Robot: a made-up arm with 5 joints.
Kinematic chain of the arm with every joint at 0, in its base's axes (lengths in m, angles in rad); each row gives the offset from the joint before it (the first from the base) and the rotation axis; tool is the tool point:
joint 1: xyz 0 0 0.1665 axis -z
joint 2: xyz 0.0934 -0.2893 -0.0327 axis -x
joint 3: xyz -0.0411 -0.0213 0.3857 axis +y
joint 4: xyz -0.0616 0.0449 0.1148 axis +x
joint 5: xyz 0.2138 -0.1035 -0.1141 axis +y
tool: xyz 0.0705 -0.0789 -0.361
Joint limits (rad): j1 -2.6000..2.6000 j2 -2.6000..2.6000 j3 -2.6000..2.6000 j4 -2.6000..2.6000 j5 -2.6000..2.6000
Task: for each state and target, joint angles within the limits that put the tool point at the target. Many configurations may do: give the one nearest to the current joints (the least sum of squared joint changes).
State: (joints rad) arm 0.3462 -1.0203 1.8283 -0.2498 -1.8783
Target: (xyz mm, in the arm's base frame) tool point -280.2 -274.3 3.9
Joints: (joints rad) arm 0.1736 -0.9436 2.0808 0.2981 -1.4253
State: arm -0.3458 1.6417 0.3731 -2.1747 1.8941
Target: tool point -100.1 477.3 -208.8
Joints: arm -0.3576 2.0002 0.4786 -2.3872 1.4067
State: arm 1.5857 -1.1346 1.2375 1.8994 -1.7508
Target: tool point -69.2 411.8 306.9
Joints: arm 2.0718 -1.2282 2.3181 1.8087 -1.3893
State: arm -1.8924 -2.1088 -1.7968 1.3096 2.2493
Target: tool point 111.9 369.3 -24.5
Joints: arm -2.5713 -2.5143 -1.5196 1.1205 1.9875
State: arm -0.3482 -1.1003 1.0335 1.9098 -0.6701
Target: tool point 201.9 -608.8 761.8
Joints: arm 0.3082 -1.2351 0.5868 2.1351 -0.0746
